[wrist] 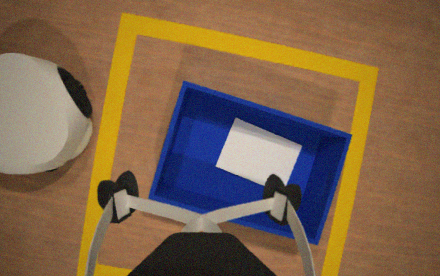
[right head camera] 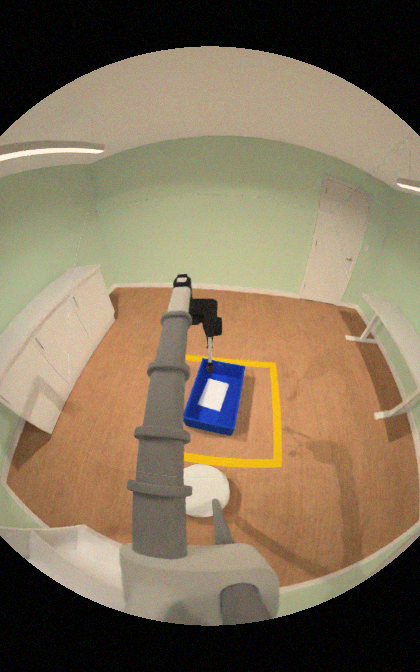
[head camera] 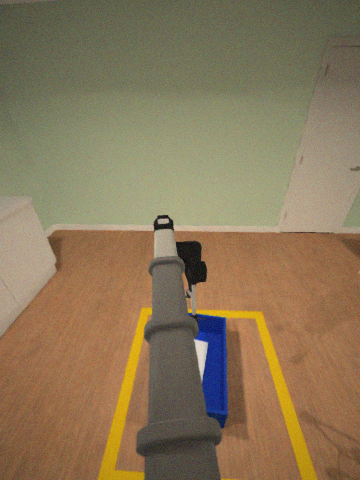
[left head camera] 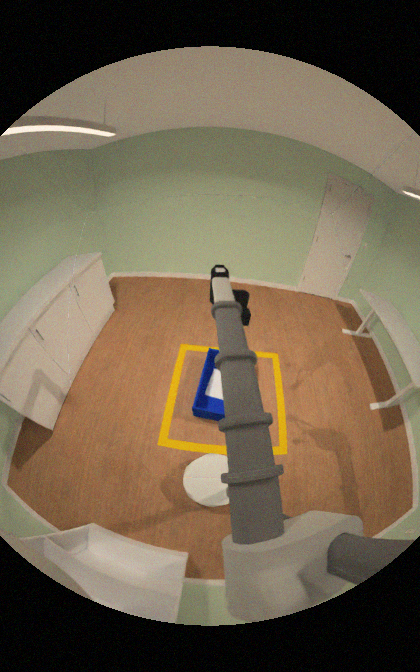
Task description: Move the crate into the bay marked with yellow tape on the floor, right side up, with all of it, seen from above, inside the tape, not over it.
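A blue open crate stands upright on the floor with a white sheet inside. Yellow tape surrounds it. The crate is turned slightly to the tape. In the wrist view its right corner meets the tape's inner edge; in the head view its far rim overlaps the far tape. I cannot tell whether it is truly over the tape. My gripper is open and empty, seen over the crate's far end. My arm hides part of the crate.
My round white base is on the near side of the tape. White cabinets stand at the left, a white table at the right, and a white open box-shaped unit near left. A door is at the back right.
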